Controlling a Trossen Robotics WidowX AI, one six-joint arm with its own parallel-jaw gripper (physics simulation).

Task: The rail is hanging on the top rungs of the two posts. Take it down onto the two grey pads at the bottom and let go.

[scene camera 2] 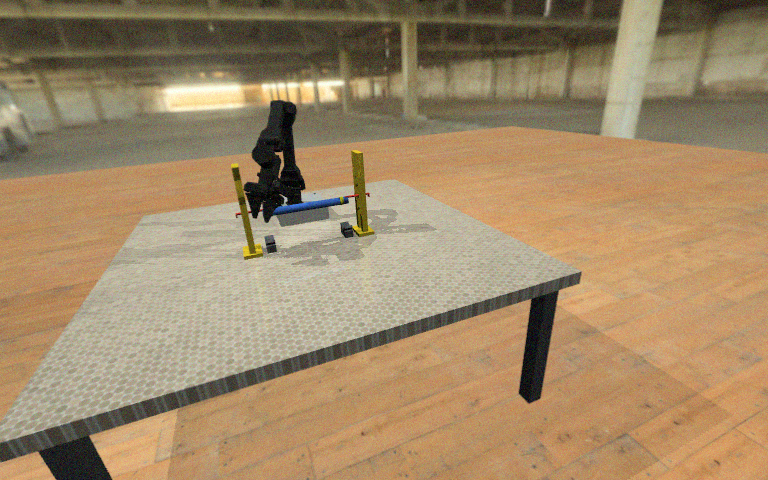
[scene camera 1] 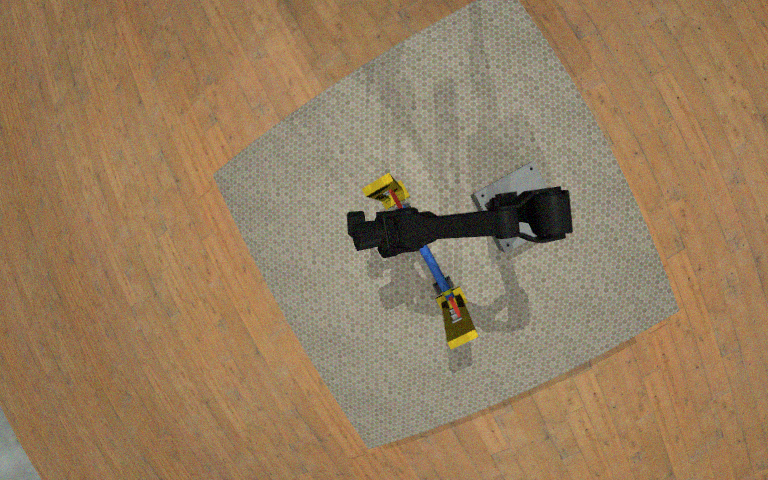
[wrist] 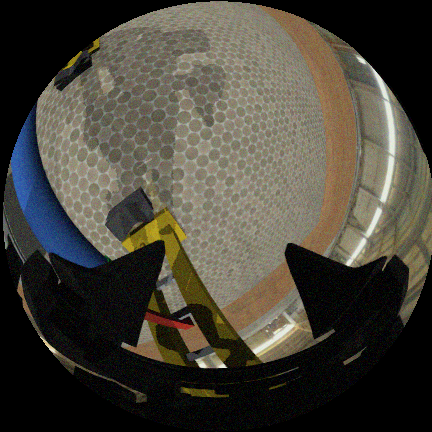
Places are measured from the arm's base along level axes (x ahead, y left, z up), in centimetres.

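Pixels of known places: gripper, fingertip midpoint: (scene camera 2: pixel 260 220) (scene camera 1: pixel 374 217) (wrist: pixel 227 249); arm's base, origin of the base link: (scene camera 2: pixel 294 203).
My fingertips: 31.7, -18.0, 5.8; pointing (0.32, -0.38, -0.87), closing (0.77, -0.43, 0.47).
Observation:
For each thing: its top centre in the pictures, then the offset to it from my fingertips, as dx, dy, dz. Level surfaces: height alone.
- blue rail, middle of its top: (scene camera 1: pixel 426 254) (scene camera 2: pixel 306 202) -6.6, +16.8, +1.3
- left post, middle of its top: (scene camera 1: pixel 377 184) (scene camera 2: pixel 234 165) -7.4, -3.7, +16.7
- right post, middle of its top: (scene camera 1: pixel 462 339) (scene camera 2: pixel 356 151) -4.2, +36.2, +16.7
- left pad, middle of its top: (wrist: pixel 127 222) (scene camera 2: pixel 269 237) -6.9, +2.5, -8.9
- right pad, middle of its top: (scene camera 1: pixel 443 287) (scene camera 2: pixel 346 223) -4.7, +30.0, -8.9
- tiled table, its level: dz -13.3
The blue rail (scene camera 1: pixel 433 263) (scene camera 2: pixel 311 205) (wrist: pixel 37 210) hangs well above the table, with its red ends at the two yellow posts, the left post (scene camera 1: pixel 380 185) (scene camera 2: pixel 246 226) (wrist: pixel 192 280) and the right post (scene camera 1: pixel 459 328) (scene camera 2: pixel 360 186). The small dark-grey pads, the left pad (scene camera 2: pixel 270 243) (wrist: pixel 129 215) and the right pad (scene camera 2: pixel 346 229) (wrist: pixel 75 72), stand at the post feet. My black gripper (scene camera 2: pixel 261 213) (wrist: pixel 227 249) is open and empty, fingers pointing down near the rail's left end. In the wrist view the rail passes outside the left finger, not between the fingers. The arm hides the fingers in the overhead view.
The arm's grey base plate (scene camera 1: pixel 512 180) lies on the tiled table (scene camera 1: pixel 317 169) (scene camera 2: pixel 226 316), on the robot's side of the rail. The left post stands close to my fingers. The arm's shadow falls across the table near the pads.

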